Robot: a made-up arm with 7 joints. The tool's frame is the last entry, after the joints.
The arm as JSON. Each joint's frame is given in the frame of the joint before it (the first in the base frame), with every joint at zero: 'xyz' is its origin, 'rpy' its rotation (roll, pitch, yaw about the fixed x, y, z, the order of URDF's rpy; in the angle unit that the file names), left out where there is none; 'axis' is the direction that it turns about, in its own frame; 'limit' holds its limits. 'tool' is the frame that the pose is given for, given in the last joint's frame.
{
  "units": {
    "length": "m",
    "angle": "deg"
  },
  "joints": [
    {
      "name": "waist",
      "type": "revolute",
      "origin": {
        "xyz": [
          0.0,
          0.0,
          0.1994
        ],
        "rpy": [
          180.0,
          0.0,
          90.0
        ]
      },
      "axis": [
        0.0,
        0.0,
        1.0
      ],
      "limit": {
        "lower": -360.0,
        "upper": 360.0
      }
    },
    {
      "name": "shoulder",
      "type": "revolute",
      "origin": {
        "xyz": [
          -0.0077,
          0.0,
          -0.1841
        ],
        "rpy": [
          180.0,
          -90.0,
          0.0
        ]
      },
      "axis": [
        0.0,
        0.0,
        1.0
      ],
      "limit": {
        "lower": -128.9,
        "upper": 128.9
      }
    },
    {
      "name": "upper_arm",
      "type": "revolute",
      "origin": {
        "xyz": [
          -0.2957,
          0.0,
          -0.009
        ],
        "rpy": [
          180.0,
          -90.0,
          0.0
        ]
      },
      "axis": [
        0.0,
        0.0,
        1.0
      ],
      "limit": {
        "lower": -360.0,
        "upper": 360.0
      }
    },
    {
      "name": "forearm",
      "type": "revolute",
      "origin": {
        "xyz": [
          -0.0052,
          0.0,
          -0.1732
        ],
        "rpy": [
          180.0,
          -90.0,
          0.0
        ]
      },
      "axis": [
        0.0,
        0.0,
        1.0
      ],
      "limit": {
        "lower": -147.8,
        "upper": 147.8
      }
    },
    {
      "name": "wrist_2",
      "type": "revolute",
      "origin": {
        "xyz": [
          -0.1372,
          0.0,
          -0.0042
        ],
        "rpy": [
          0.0,
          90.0,
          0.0
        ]
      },
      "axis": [
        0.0,
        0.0,
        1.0
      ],
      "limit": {
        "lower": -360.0,
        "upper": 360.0
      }
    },
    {
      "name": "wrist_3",
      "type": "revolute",
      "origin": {
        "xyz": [
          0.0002,
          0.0,
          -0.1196
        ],
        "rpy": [
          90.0,
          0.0,
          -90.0
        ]
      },
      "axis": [
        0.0,
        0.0,
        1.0
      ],
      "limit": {
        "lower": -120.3,
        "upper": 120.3
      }
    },
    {
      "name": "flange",
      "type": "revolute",
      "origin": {
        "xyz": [
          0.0,
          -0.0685,
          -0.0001
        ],
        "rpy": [
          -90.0,
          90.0,
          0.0
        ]
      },
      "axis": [
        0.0,
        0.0,
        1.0
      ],
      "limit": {
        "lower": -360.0,
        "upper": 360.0
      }
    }
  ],
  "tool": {
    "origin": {
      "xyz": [
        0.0,
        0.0,
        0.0
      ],
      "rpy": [
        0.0,
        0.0,
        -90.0
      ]
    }
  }
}
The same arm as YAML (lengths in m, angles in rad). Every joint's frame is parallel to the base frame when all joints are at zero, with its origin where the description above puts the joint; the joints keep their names.
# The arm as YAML. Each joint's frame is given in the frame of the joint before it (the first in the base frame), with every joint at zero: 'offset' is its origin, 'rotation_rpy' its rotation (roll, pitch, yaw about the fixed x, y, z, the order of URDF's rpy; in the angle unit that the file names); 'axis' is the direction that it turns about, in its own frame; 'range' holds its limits. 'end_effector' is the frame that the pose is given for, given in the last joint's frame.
length_unit: m
angle_unit: rad
chain:
  - id: waist
    offset: [0.0, 0.0, 0.1994]
    rotation_rpy: [0.0, 0.0, 0.0]
    axis: "-z"
    range: [-6.2832, 6.2832]
  - id: shoulder
    offset: [0.0, -0.0077, 0.1841]
    rotation_rpy: [0.0, 0.0, 0.0]
    axis: "+y"
    range: [-2.2497, 2.2497]
  - id: upper_arm
    offset: [0.0, -0.009, 0.2957]
    rotation_rpy: [0.0, 0.0, 0.0]
    axis: "-z"
    range: [-6.2832, 6.2832]
  - id: forearm
    offset: [0.0, -0.0052, 0.1732]
    rotation_rpy: [0.0, 0.0, 0.0]
    axis: "+y"
    range: [-2.5796, 2.5796]
  - id: wrist_2
    offset: [0.0, -0.0042, 0.1372]
    rotation_rpy: [0.0, 0.0, 0.0]
    axis: "-z"
    range: [-6.2832, 6.2832]
  - id: wrist_3
    offset: [0.0, -0.0002, 0.1196]
    rotation_rpy: [0.0, 0.0, 0.0]
    axis: "+y"
    range: [-2.0996, 2.0996]
  - id: flange
    offset: [0.0, -0.0001, 0.0685]
    rotation_rpy: [0.0, 0.0, 0.0]
    axis: "-z"
    range: [-6.2832, 6.2832]
end_effector:
  offset: [0.0, 0.0, 0.0]
  rotation_rpy: [3.1416, 0.0, 0.0]

